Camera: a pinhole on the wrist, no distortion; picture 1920 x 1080 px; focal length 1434.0 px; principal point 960.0 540.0 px. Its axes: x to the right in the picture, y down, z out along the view. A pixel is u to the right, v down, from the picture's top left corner.
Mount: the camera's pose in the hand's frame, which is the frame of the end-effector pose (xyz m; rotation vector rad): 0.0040 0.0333 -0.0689 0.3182 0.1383 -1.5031
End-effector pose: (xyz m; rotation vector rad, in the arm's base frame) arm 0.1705 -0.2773 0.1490 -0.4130 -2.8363 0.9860
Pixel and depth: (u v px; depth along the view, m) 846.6 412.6 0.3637
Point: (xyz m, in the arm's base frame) 0.1721 -0.4984 -0.0434
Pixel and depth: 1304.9 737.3 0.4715
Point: 0.0314 -0.6377 0.0021
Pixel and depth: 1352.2 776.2 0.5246
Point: -0.0037 -0.6915 -0.0055
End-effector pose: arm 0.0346 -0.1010 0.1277 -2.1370 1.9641 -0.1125
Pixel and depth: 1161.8 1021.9 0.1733
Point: 0.0968 -0.1314 0.0386
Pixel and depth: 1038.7 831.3 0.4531
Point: 0.2337 -0.0970 -0.2053
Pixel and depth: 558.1 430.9 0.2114
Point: 0.0355 -0.0471 -0.0171
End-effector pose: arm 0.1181 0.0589 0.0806 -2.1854 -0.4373 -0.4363
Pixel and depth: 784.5 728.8 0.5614
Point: 0.1791 0.4901 -0.1598
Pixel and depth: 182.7 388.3 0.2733
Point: 0.1406 0.1768 -0.1460
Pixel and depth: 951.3 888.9 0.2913
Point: 0.1689 0.2663 0.0053
